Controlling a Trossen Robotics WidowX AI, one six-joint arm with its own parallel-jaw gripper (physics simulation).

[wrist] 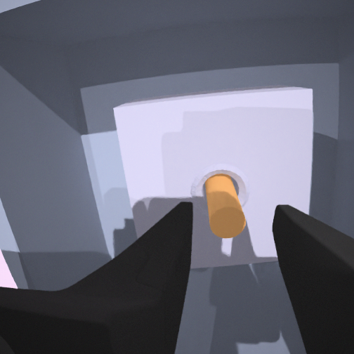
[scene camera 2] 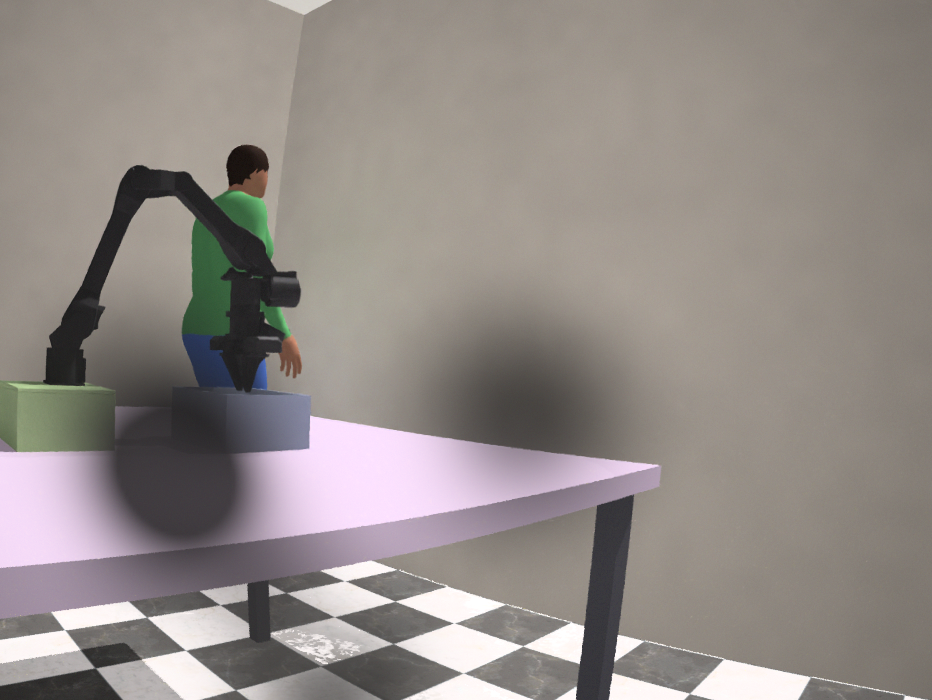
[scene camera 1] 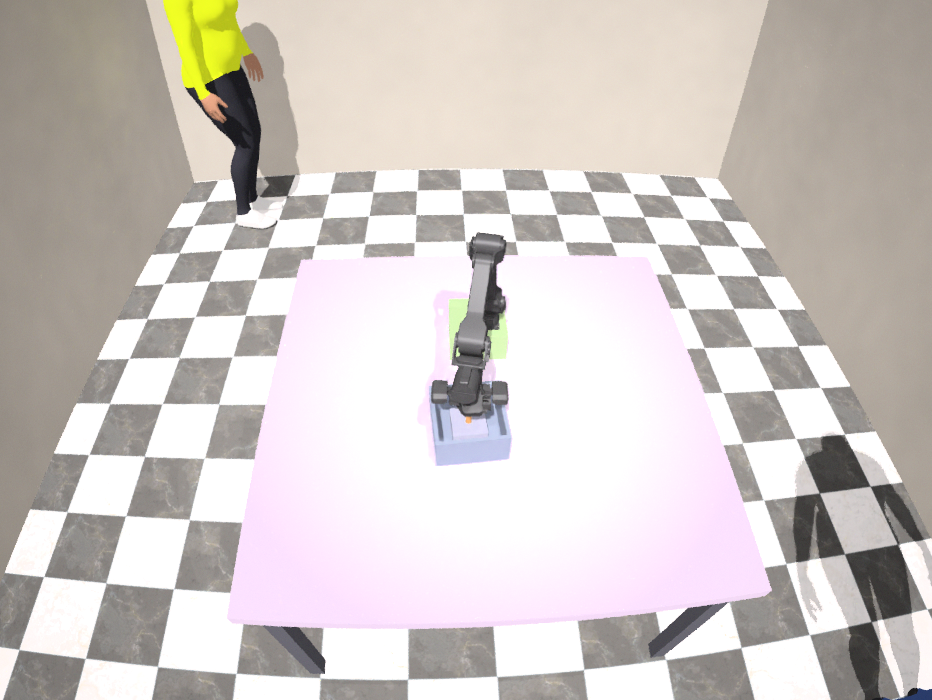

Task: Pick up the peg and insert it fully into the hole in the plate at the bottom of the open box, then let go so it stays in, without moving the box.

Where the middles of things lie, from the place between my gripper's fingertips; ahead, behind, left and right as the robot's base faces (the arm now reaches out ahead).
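My gripper is 5 cm above the blue-grey box (scene camera 2: pixel 222 419) and 1 cm past it. There's an orange peg (wrist: pixel 226 219) that's 5 cm below my hand and 1 cm behind it, and a pale plate (scene camera 1: pixel 460 430) that's 6 cm below my hand and 1 cm behind it.
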